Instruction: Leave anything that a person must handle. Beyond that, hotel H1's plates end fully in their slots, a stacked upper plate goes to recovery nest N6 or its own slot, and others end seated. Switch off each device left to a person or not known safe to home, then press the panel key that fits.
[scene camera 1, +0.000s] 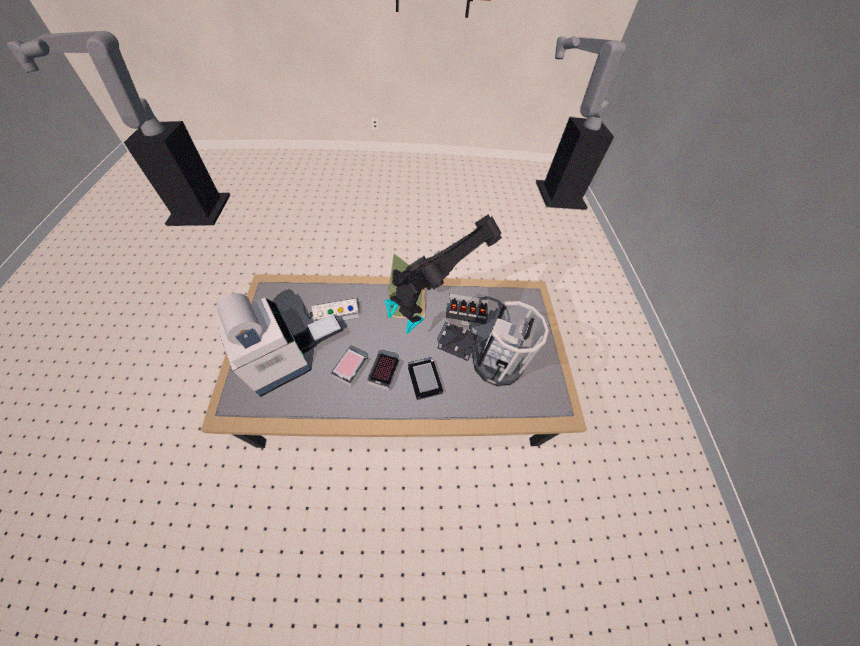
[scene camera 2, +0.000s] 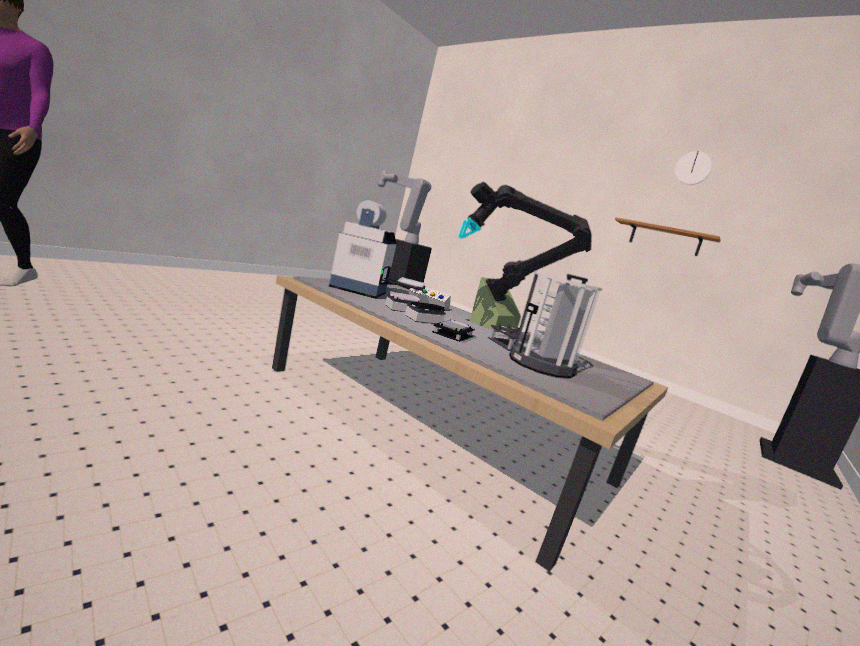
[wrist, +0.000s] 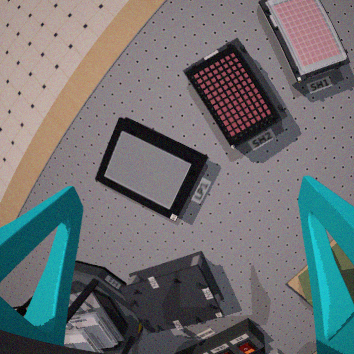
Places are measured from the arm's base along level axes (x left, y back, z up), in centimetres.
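Pixels of known places: gripper, fingertip midpoint: (scene camera 1: 398, 325) (scene camera 2: 461, 237) (wrist: 185, 192); arm's base, link origin: (scene camera 1: 401, 282) (scene camera 2: 494, 290).
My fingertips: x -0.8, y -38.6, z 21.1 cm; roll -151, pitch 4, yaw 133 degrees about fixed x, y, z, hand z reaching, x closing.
For each thing: its top centre in the pictures, then the offset to it from my fingertips.
- LP1, top centre: (wrist: 144, 170) (scene camera 2: 455, 324) (scene camera 1: 425, 376) dx +11.8, dy -5.5, dz -34.1 cm
- Hotel H1, top centre: (scene camera 2: 569, 273) (scene camera 1: 520, 323) dx +47.8, dy +3.4, dz -3.3 cm
- dark nest block, top centre: (wrist: 168, 308) (scene camera 2: 514, 328) (scene camera 1: 459, 337) dx +28.4, dy +13.3, dz -31.0 cm
- switch box, top centre: (scene camera 1: 468, 303) dx +36.0, dy +35.2, dz -33.3 cm
- key panel, top centre: (scene camera 1: 334, 305) (scene camera 2: 431, 289) dx -32.6, dy +31.1, dz -30.2 cm
- white machine, top centre: (scene camera 1: 235, 307) (scene camera 2: 376, 202) dx -57.1, dy +2.5, dz +7.0 cm
- pale plate, top centre: (scene camera 1: 323, 325) (scene camera 2: 412, 280) dx -35.1, dy +16.9, dz -26.7 cm
My gripper (scene camera 1: 401, 316) (scene camera 2: 469, 228) (wrist: 185, 192) is open and empty, high above the table. In the wrist view, SH1 (wrist: 307, 32) holds a pink-grid plate, SH2 (wrist: 235, 95) shows a dark plate with pink wells, and LP1 (wrist: 160, 142) is a black frame around a grey area. Hotel H1 (scene camera 2: 564, 323) stands at the right; how its plates sit in their slots is unclear. A dark nest block (scene camera 1: 456, 340) (wrist: 175, 295) has labels too small to read surely. The switch box (scene camera 1: 467, 319) has several orange-lit switches. The key panel (scene camera 1: 335, 303) has white, green, yellow and blue keys.
A white machine (scene camera 1: 267, 361) (scene camera 2: 361, 257) with a roll on top stands at the left; a pale plate (scene camera 1: 324, 328) lies at its extended tray. A green block (scene camera 2: 493, 312) stands by my arm's base. Grey arms on black pedestals stand beyond the table. A person (scene camera 2: 24, 90) stands at far left.
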